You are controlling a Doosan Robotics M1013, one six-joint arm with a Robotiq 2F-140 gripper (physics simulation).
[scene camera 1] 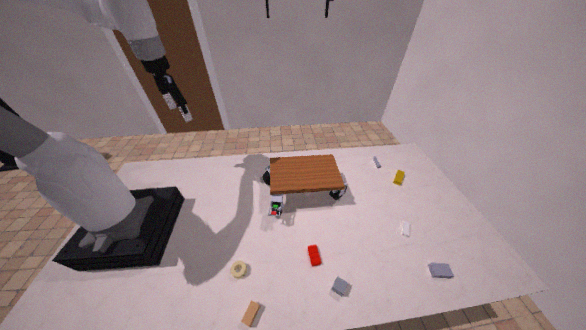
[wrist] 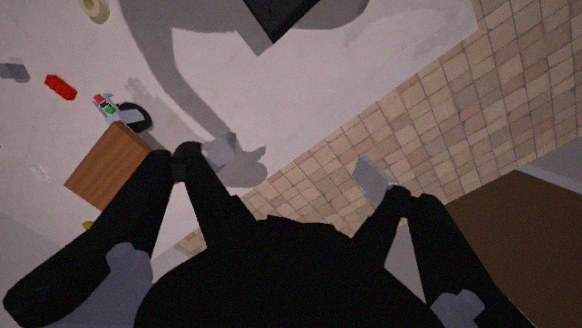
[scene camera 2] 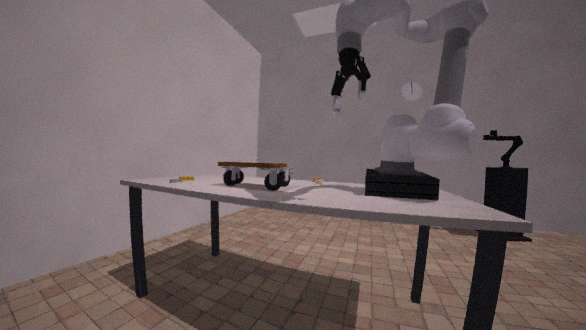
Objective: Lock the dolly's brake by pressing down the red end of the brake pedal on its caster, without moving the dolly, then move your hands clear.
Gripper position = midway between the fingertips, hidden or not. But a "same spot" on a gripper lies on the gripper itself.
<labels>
My gripper shows in scene camera 1, in the wrist view and in scene camera 2 (pixel 348 107). A dolly shows in scene camera 1, in the wrist view and in scene camera 2 (pixel 273 181). One and the same spot on my gripper: (wrist: pixel 107 269) is (scene camera 1: pixel 165 81). The same spot on the dolly: (scene camera 1: pixel 297 174) is (wrist: pixel 119 172).
</labels>
